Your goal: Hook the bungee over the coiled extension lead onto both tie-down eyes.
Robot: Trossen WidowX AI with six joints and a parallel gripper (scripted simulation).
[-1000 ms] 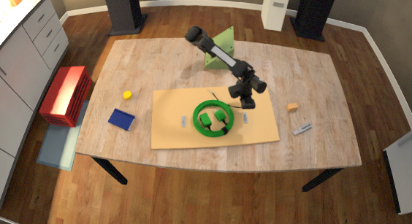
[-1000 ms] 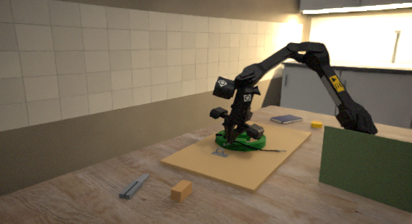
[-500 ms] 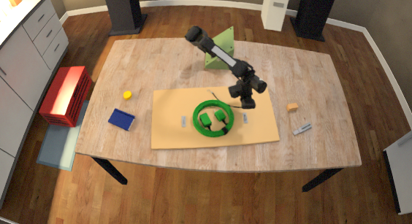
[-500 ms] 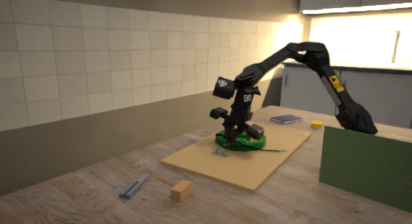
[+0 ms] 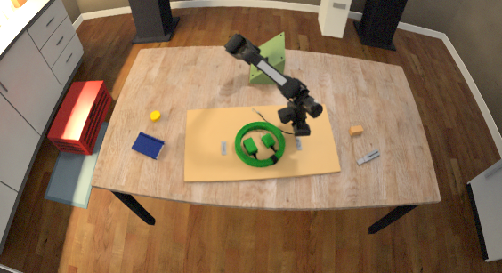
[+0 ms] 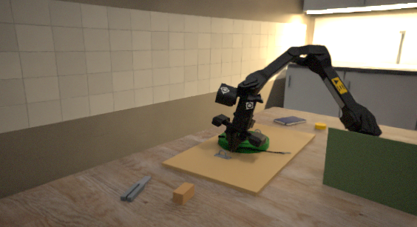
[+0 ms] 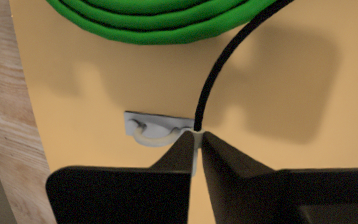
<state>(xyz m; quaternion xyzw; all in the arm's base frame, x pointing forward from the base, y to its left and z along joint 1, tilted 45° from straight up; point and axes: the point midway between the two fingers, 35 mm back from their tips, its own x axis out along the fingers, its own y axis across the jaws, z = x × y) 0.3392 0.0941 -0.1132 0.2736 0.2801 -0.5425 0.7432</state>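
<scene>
Now: the coiled extension lead 140 mm to the right of my hand, 60 mm ahead of it and 40 mm below it. From my hand the other things lie so: grey clamp (330 mm to the left, 90 mm ahead, 60 mm below); then yellow disc (620 mm to the right, 60 mm below, 60 mm behind).
</scene>
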